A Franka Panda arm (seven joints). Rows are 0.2 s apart.
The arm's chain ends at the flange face. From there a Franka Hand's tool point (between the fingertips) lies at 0.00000 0.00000 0.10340 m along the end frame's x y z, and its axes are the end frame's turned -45 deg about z.
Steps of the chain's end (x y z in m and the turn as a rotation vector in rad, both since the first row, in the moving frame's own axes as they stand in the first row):
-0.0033, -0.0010, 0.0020, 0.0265, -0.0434, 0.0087
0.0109, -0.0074, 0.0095, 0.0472, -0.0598, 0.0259
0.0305, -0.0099, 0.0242, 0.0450, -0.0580, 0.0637
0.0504, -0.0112, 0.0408, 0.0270, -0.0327, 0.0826
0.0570, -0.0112, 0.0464, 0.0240, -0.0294, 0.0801
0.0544, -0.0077, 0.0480, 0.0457, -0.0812, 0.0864
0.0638, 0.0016, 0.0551, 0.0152, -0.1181, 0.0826
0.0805, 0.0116, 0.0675, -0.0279, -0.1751, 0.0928
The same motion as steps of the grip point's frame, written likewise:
-0.0028, -0.0082, 0.0019, 0.0494, -0.0120, 0.0087
0.0121, -0.0054, 0.0092, 0.0757, -0.0089, 0.0259
0.0279, 0.0070, 0.0239, 0.0728, -0.0092, 0.0637
0.0433, 0.0233, 0.0407, 0.0422, -0.0040, 0.0826
0.0480, 0.0285, 0.0463, 0.0378, -0.0038, 0.0801
0.0417, 0.0237, 0.0476, 0.0897, -0.0251, 0.0864
0.0369, 0.0362, 0.0544, 0.0943, -0.0728, 0.0826
0.0345, 0.0537, 0.0659, 0.1041, -0.1435, 0.0928

